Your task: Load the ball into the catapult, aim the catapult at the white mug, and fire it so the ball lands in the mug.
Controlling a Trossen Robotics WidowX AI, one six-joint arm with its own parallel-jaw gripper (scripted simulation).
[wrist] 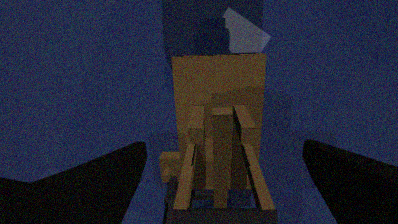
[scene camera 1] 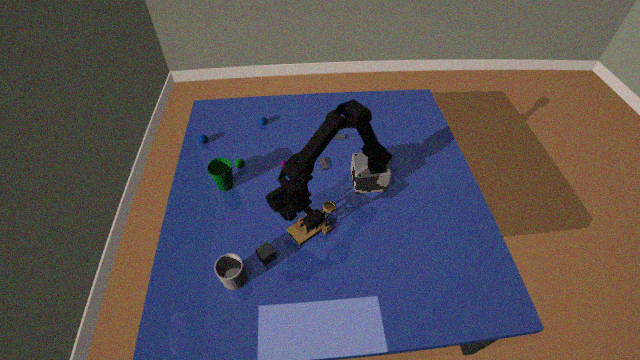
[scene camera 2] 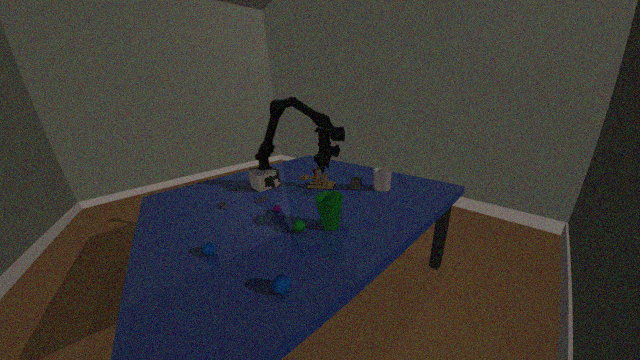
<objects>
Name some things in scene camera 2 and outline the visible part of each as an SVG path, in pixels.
A green mug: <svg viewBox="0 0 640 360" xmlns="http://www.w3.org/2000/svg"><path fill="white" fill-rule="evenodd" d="M320 192L315 196L322 227L327 231L337 230L340 226L343 194L337 191Z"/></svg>
</objects>
